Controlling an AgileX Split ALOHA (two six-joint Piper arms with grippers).
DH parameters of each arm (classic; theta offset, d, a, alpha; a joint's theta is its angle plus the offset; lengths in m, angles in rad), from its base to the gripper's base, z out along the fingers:
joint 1: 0 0.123 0 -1.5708
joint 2: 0.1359 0 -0.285 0
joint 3: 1.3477 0 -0.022 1.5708
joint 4: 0 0.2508 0 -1.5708
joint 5: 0 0 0.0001 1.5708
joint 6: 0 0.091 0 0
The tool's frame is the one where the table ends.
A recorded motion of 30 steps. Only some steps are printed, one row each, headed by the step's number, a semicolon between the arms.
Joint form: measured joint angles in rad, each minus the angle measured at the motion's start. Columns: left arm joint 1, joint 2, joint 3, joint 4, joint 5, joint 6; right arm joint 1, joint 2, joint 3, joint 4, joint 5, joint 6.
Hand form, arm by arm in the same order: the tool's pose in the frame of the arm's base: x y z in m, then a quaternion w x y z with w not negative. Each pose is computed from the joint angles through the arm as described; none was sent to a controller.
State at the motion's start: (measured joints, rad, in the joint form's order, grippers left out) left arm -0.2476 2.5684 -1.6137 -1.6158 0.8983 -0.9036; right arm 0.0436 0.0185 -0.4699 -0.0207 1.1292 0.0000
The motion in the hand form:
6: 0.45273 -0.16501 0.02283 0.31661 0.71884 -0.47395 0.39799; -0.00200 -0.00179 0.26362 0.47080 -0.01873 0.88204 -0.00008
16: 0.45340 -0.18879 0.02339 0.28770 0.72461 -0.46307 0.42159; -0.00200 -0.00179 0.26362 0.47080 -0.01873 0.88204 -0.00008
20: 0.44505 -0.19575 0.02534 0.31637 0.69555 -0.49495 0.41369; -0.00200 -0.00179 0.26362 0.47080 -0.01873 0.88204 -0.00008
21: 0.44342 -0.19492 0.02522 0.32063 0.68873 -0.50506 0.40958; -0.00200 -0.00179 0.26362 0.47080 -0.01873 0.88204 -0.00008
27: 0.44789 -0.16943 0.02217 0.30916 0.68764 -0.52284 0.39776; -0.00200 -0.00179 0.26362 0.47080 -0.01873 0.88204 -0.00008
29: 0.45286 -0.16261 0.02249 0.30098 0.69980 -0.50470 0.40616; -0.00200 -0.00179 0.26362 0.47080 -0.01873 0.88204 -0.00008
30: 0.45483 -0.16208 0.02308 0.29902 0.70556 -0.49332 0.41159; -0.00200 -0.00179 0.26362 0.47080 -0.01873 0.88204 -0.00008
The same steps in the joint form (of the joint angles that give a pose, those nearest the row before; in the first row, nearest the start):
6: 0.0421 0.0000 -0.0004 0.0184 -0.0355 -0.0164; 0.0000 0.0000 0.0000 0.0000 0.0000 0.0000
16: -0.0190 0.0003 -0.0023 -0.1057 -0.1285 0.0549; 0.0000 0.0000 0.0000 0.0000 0.0000 0.0000
20: -0.0264 0.0003 -0.0023 -0.0493 -0.0498 0.0570; 0.0000 0.0000 0.0000 0.0000 0.0000 0.0000
21: -0.0232 0.0003 -0.0023 -0.0247 -0.0322 0.0570; 0.0000 0.0000 0.0000 0.0000 0.0000 0.0000
27: 0.0338 0.0003 -0.0023 0.0668 -0.0121 0.0529; 0.0000 0.0000 0.0000 0.0000 0.0000 0.0000
29: 0.0476 0.0003 -0.0023 0.0368 -0.0317 0.0530; 0.0000 0.0000 0.0000 0.0000 0.0000 0.0000
30: 0.0482 0.0003 -0.0023 0.0113 -0.0420 0.0530; 0.0000 0.0000 0.0000 0.0000 0.0000 0.0000

